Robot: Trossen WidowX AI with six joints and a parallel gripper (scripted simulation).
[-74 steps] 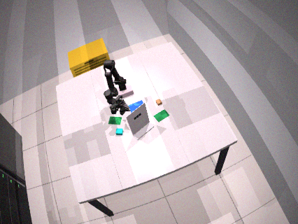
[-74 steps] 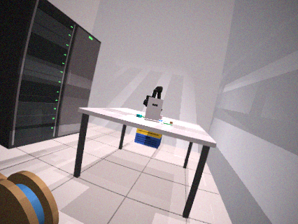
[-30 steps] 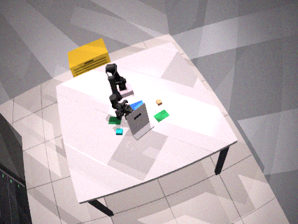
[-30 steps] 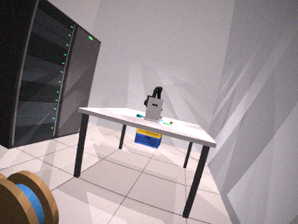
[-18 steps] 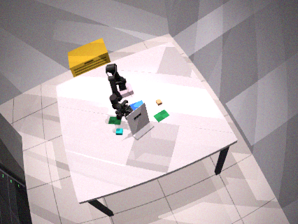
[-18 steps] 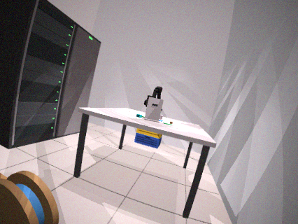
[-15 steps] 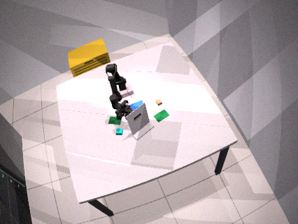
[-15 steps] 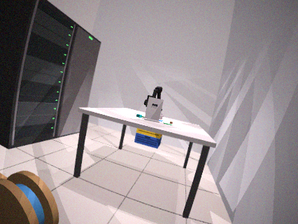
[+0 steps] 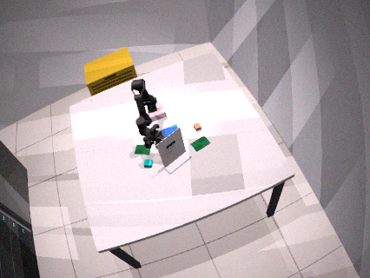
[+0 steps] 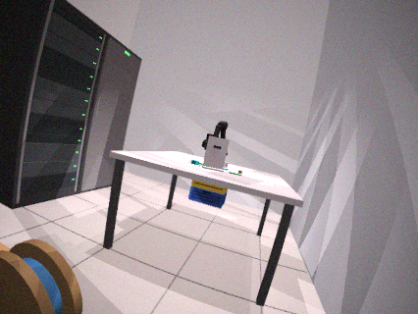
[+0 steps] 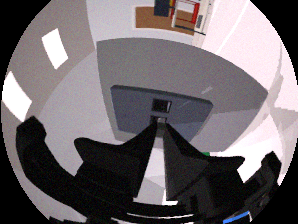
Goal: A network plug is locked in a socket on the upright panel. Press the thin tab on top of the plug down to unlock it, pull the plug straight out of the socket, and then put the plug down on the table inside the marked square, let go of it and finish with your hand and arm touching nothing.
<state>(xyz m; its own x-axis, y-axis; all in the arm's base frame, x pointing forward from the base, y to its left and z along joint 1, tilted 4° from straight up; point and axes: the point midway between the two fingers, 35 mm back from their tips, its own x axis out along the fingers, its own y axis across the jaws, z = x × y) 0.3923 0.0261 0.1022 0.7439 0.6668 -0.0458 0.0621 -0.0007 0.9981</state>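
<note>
My gripper tip is now 19 cm past the blue flat patch, 2 cm to the right of it and 18 cm above it. The rest, counted from my gripper tip: upright grey panel: 2 cm ahead, 1 cm to the left, 6 cm below; orange block: 18 cm behind, 20 cm to the left, 16 cm below; teal block: 1 cm behind, 16 cm to the right, 16 cm below.
</note>
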